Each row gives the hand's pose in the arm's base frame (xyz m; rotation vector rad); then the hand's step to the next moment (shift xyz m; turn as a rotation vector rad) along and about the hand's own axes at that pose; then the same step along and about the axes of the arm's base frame.
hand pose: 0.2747 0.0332 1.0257 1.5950 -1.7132 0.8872
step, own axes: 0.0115 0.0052 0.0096 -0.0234 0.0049 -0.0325
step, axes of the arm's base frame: -0.0060 -0.0142 0.0035 -0.0032 0.0402 -0.0006
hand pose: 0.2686 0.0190 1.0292 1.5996 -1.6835 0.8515
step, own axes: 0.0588 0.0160 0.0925 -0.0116 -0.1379 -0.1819
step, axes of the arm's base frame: -0.0205 -0.1087 -0.0052 0.1426 0.1498 0.0972
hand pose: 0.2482 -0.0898 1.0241 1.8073 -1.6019 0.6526
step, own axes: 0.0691 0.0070 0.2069 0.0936 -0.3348 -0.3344
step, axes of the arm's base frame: -0.0062 -0.1988 -0.0898 0.3585 0.2026 0.2512
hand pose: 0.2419 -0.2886 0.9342 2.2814 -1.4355 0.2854
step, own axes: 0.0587 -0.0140 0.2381 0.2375 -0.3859 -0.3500
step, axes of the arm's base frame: 0.0261 -0.1512 -0.1918 0.4689 0.1128 0.3087
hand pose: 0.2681 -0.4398 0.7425 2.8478 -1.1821 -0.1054
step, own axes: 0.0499 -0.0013 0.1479 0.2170 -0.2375 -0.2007
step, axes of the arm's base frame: 0.0235 -0.0383 -0.1495 0.3372 0.0188 0.1724
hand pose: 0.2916 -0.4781 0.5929 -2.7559 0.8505 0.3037
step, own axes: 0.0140 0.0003 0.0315 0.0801 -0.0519 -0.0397
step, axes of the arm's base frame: 0.0072 0.0015 -0.0337 0.0996 -0.0118 0.0250
